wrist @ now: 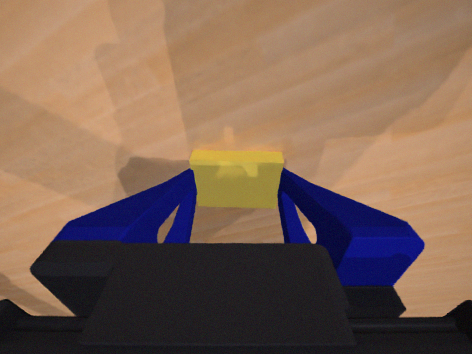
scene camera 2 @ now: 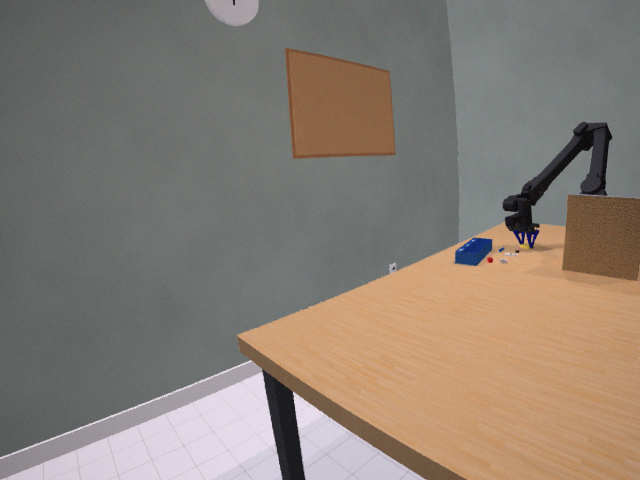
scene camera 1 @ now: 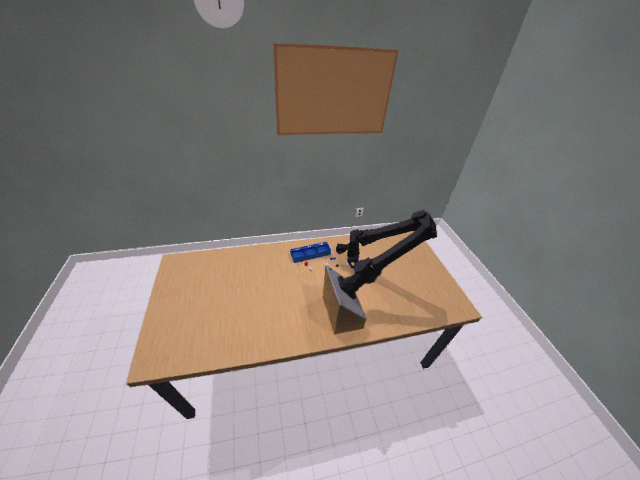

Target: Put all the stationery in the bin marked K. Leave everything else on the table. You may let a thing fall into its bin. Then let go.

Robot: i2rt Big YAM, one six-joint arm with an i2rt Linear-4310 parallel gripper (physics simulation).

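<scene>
A small yellow block is between the two blue fingers of my gripper, which touch it on both sides. The gripper is shut on the block, at or very near the table top; I cannot tell whether the block touches the table. A blue divided bin tray stands to the left of the gripper in the first scene view. Its bin letters are too small to read.
Near the tray lie a red piece, a small grey-white piece, a blue battery-like cylinder, a white flat piece and a black nut-like piece. A brown block stands by the arm's base.
</scene>
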